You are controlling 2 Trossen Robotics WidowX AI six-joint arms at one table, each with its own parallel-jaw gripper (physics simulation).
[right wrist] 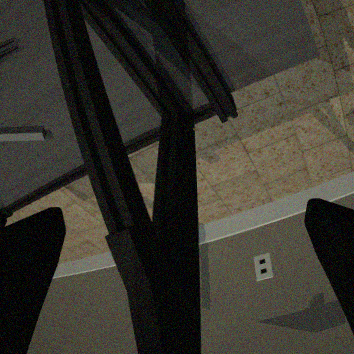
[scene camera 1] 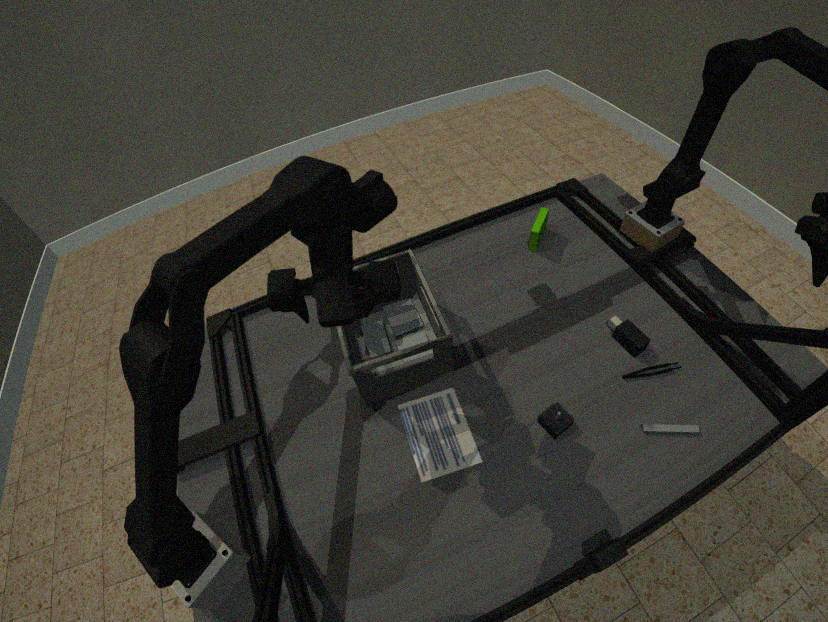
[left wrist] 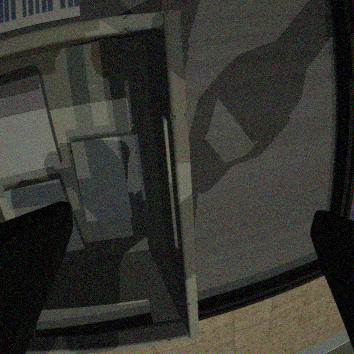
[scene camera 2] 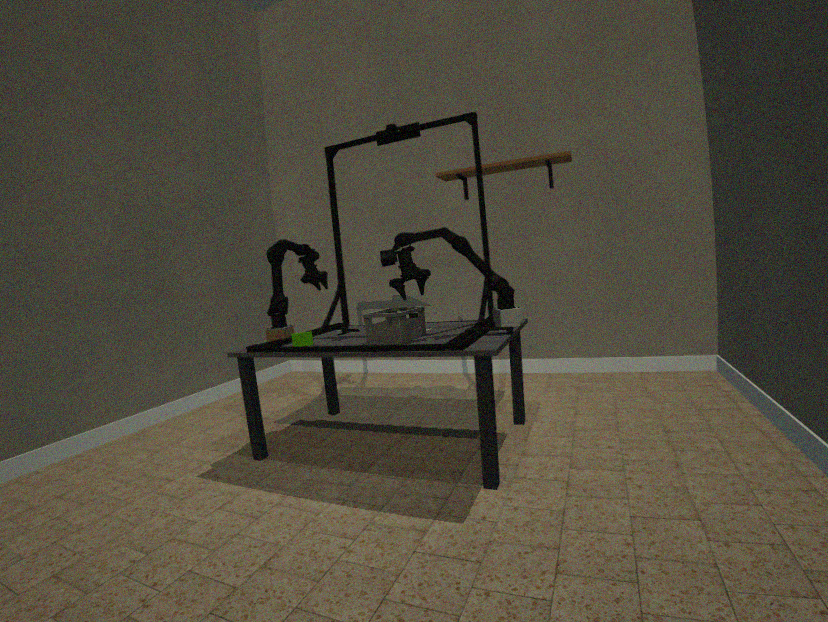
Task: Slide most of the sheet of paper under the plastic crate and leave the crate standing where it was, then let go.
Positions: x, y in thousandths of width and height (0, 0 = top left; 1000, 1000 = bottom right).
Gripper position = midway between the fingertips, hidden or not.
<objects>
my left gripper: scene camera 1 406, 512; left wrist 552, 623; scene camera 2 499, 478; not seen in the right wrist view (out of frame)
</objects>
